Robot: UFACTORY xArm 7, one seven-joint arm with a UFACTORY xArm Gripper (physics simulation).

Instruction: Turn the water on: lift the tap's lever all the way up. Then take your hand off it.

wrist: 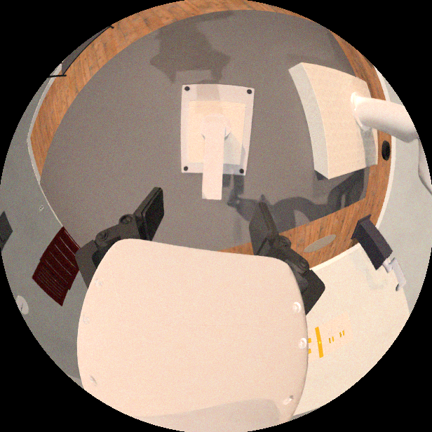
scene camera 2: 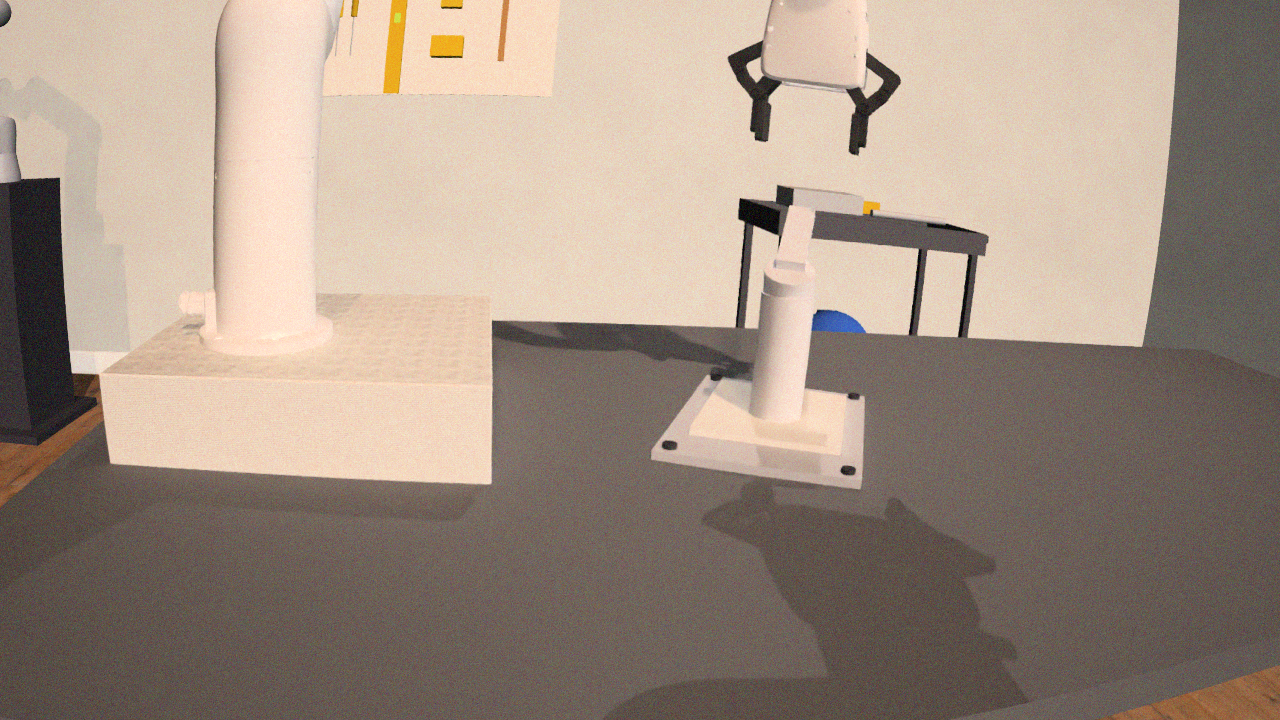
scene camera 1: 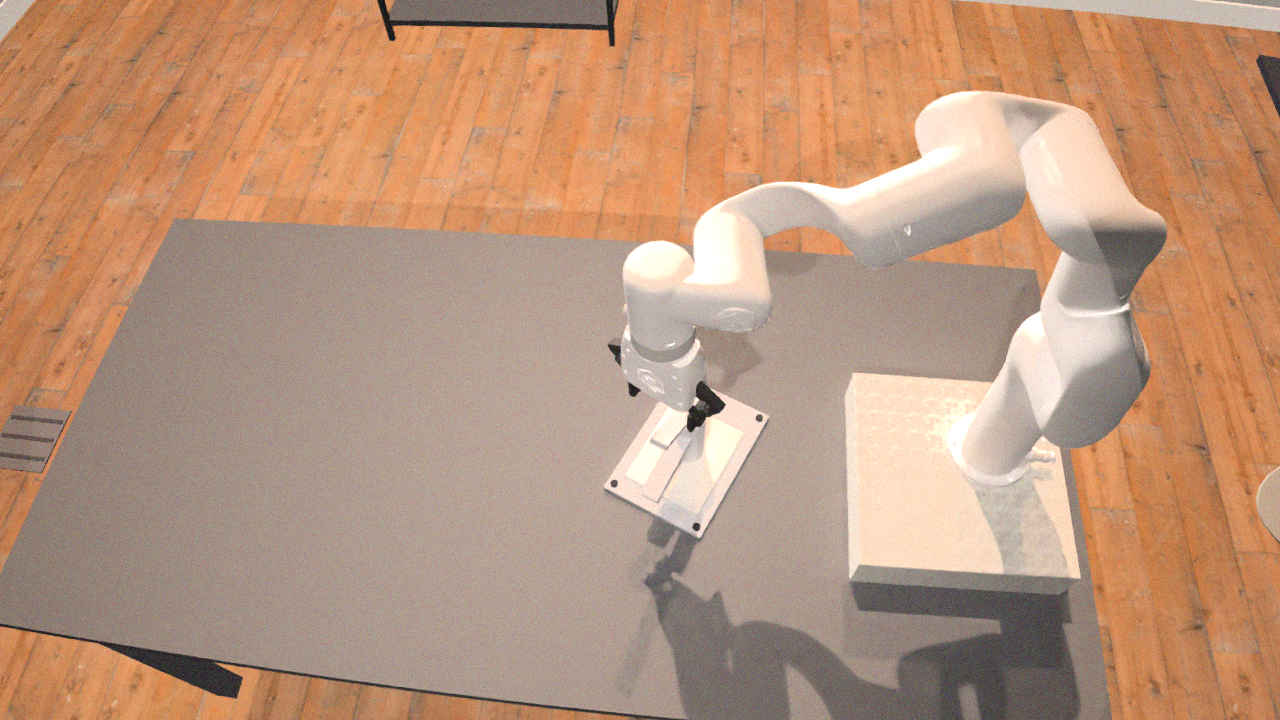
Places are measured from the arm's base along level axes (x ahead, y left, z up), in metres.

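Pixels of known places: gripper, between the fingertips: (scene camera 2: 807, 147) (scene camera 1: 666, 405); arm's base, origin of its link: (scene camera 2: 265, 337) (scene camera 1: 988, 450).
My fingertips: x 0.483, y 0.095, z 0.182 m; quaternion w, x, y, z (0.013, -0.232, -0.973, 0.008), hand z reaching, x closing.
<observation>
Ahead of a thing's pixels: the offset from my fingertips to its top centre. "pt": to the spot under its first point. Level surfaces: height alone.
The white tap stands on a square base plate @[dx -0.026, dy -0.062, dz -0.245 m] (scene camera 1: 747, 431) (scene camera 2: 760, 459) (wrist: 185, 125). Its round upright column @[pt dx -0.033, dy -0.085, dz -0.185 m] (scene camera 2: 780, 358) shows in scene camera 2. The flat lever @[dx -0.010, dy -0.021, dz -0.060 m] (scene camera 2: 796, 234) (wrist: 213, 170) slants steeply upward from the column's top in scene camera 2; in the wrist view it reaches toward the gripper. In scene camera 1 the arm partly covers the tap and the lever's angle is hard to tell. My gripper (scene camera 1: 663, 408) (scene camera 2: 809, 143) (wrist: 207, 207) is open and empty. It hangs above the lever's tip, with a visible gap between them in scene camera 2.
The arm stands on a pale block (scene camera 1: 930, 537) (scene camera 2: 295, 425) (wrist: 340, 130) beside the tap on the grey table @[dz -0.257 m] (scene camera 1: 358, 402) (scene camera 2: 537, 608) (wrist: 110, 125). A small dark table (scene camera 2: 895, 229) with boxes stands beyond the table's far edge, with a blue ball (scene camera 2: 838, 322) below it.
</observation>
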